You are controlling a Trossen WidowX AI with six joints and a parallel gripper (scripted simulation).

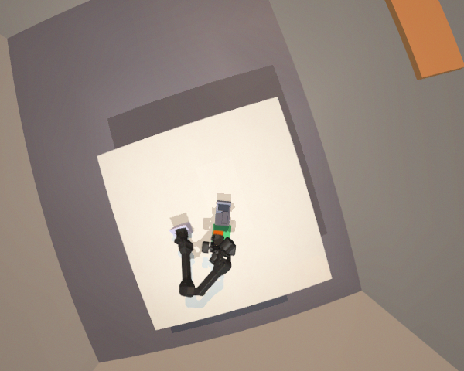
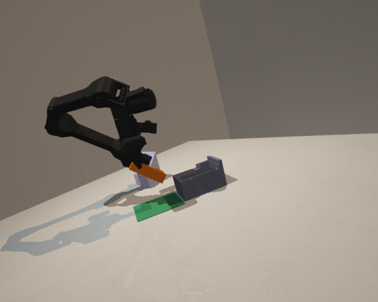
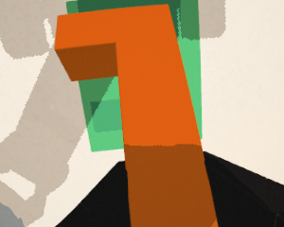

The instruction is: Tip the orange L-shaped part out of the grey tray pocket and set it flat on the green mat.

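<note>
The green mat is 15 cm below my gripper tip, 2 cm to the left of it and 1 cm ahead of it. The rest, counted from my gripper tip: orange L-shaped part (3 cm to the left, 3 cm below, 1 cm behind).
</note>
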